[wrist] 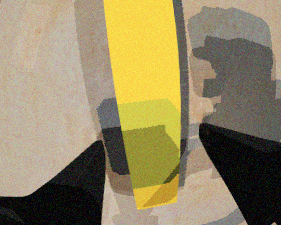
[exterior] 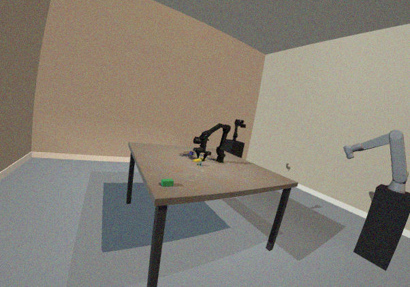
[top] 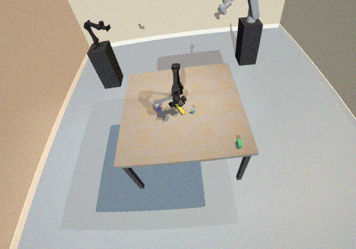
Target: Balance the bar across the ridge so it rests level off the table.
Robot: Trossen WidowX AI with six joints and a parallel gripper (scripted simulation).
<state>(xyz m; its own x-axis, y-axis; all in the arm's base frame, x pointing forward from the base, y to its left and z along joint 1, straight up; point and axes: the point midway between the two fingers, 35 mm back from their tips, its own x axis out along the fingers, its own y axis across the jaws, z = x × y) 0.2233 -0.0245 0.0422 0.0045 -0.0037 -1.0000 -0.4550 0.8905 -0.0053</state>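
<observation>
Right now my gripper tip is 2 cm short of the yellow bar and 1 cm to the right of it. Round my gripper tip: green block 52 cm ahead, 52 cm to the left, 1 cm above; purple cube 1 cm ahead, 21 cm to the right, 1 cm above.
</observation>
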